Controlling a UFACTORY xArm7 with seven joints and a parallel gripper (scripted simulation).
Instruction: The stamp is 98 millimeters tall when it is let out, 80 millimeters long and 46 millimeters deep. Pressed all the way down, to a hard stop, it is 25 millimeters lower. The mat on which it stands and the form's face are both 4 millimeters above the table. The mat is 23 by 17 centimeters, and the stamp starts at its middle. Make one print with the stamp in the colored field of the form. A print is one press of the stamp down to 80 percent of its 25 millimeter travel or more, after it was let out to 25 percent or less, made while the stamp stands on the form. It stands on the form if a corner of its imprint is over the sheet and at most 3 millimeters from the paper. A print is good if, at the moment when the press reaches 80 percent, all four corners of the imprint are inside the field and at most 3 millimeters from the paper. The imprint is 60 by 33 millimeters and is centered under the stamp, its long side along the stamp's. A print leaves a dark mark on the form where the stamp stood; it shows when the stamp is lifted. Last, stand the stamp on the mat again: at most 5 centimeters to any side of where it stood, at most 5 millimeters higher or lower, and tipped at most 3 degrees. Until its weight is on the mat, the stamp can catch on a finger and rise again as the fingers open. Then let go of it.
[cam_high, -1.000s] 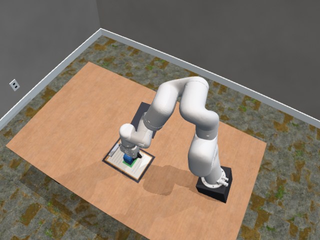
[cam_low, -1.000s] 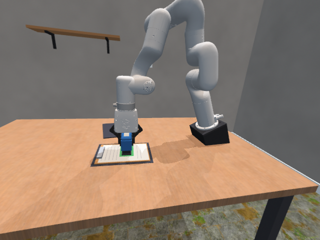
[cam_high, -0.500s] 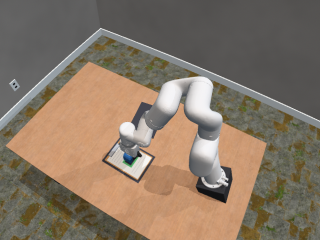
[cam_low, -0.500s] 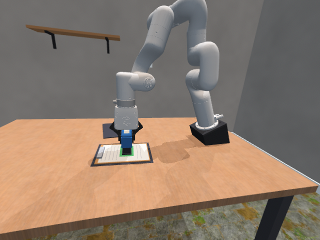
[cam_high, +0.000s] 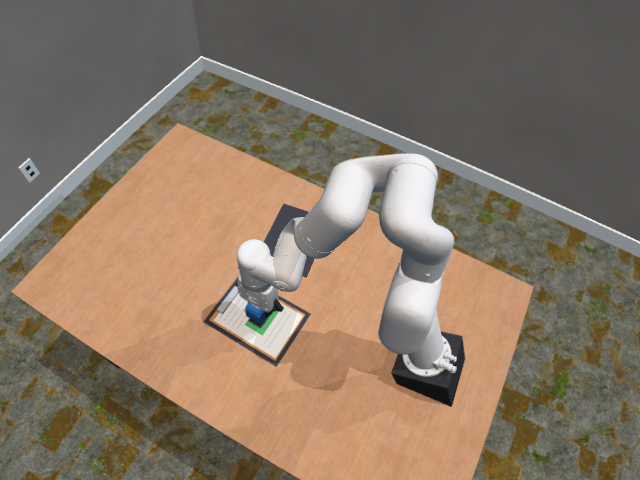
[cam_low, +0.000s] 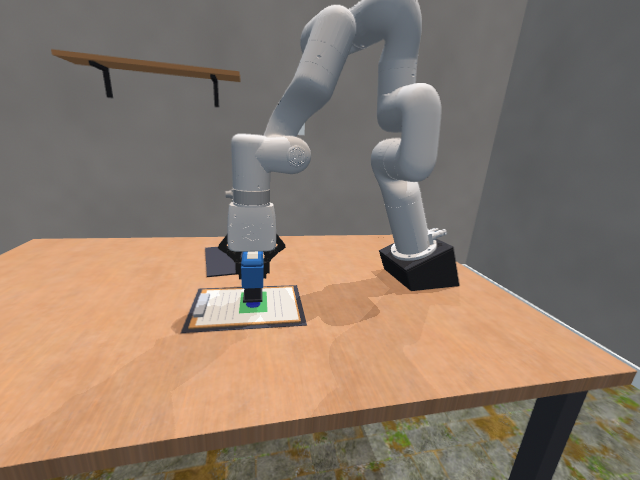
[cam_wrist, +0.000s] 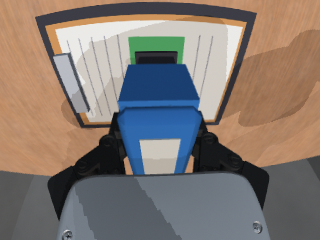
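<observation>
Now: the dark mat 26 cm to the right of my hand, 10 cm ahead of it and 9 cm below it. The rest, counted from my hand: blue stamp (2 cm below); then form (8 cm below, 2 cm ahead, 1 cm to the left); then black stamp base (5 cm below).
</observation>
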